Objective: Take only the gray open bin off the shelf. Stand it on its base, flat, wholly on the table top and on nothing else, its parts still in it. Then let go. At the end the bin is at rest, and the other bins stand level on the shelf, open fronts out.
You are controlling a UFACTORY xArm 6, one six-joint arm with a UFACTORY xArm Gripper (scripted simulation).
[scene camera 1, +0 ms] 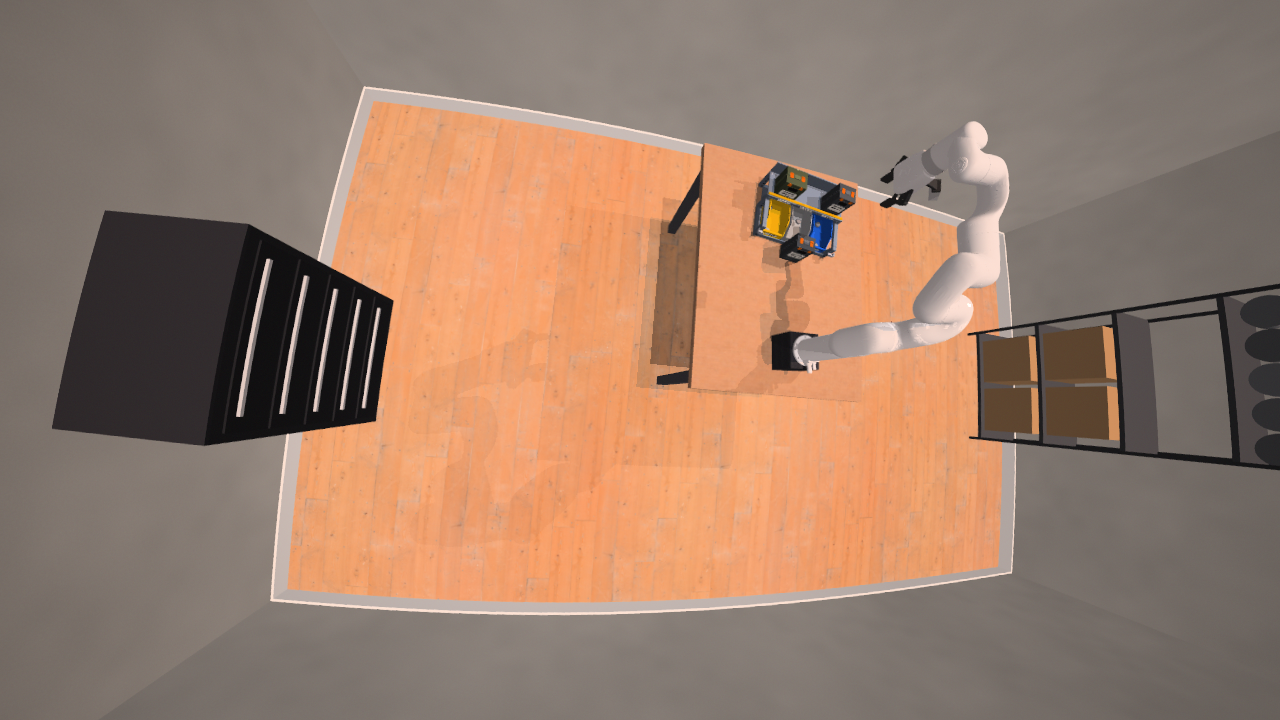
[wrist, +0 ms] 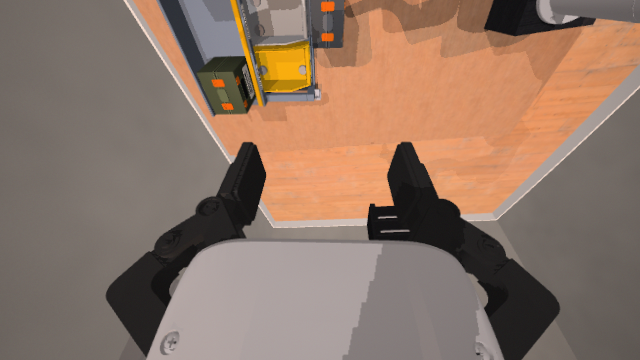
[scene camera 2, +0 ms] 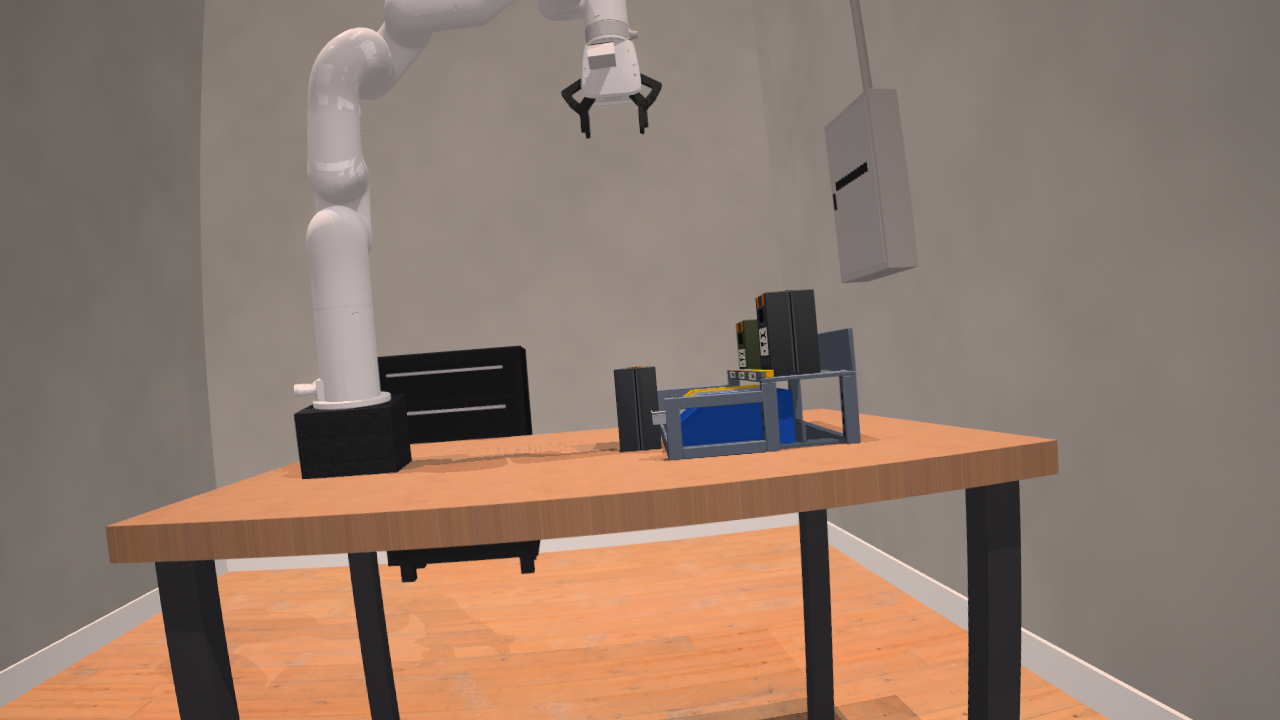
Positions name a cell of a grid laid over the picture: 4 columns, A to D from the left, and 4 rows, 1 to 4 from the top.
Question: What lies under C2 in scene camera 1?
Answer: My gripper.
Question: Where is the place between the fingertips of my gripper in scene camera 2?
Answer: B1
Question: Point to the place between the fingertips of my gripper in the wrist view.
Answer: At C2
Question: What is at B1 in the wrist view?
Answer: A yellow bin.
